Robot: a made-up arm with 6 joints.
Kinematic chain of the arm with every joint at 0, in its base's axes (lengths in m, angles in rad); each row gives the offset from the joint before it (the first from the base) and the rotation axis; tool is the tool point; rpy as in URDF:
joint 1: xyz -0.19 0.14 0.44 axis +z
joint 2: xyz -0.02 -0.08 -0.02 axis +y
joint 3: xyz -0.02 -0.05 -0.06 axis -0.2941 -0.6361 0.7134
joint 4: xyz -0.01 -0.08 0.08 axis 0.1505 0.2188 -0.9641
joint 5: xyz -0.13 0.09 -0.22 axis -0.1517 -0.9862 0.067
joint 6: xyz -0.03 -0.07 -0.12 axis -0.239 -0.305 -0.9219
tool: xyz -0.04 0.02 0 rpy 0.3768 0.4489 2.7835
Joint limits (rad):
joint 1: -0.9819..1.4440
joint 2: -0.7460..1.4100
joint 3: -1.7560..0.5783
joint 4: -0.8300..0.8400
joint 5: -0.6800..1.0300
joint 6: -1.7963..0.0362
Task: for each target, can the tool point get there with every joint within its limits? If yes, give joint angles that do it. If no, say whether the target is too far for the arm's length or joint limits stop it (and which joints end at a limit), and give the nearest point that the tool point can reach.
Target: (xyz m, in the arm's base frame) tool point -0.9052 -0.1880 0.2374
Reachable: no: too far | nearest point -0.6585 -0.0749 0.3032 | short by 0.279 m
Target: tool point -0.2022 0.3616 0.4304
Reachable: yes | joints -0.7803 0.3036 -1.0906 0.6239 -0.3975 -0.8754
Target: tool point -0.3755 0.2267 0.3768
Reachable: yes | joints 0.4157 -0.5227 -1.4136 0.4640 -0.4028 -1.1818
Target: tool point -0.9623 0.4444 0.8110
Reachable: no: too far | nearest point -0.6411 0.2705 0.6175 | short by 0.413 m
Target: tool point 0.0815 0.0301 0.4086
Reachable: no: joint limits stop it (at a limit: joint 2, joint 3, joint 4, joint 5, joint 6) | nearest point 0.1411 0.0060 0.3717 | short by 0.074 m
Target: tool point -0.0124 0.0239 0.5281
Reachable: no: joint limits stop it (at a limit: joint 1, joint 3, joint 4, joint 5, joint 6) | nearest point -0.0394 0.1313 0.4757 | short by 0.122 m
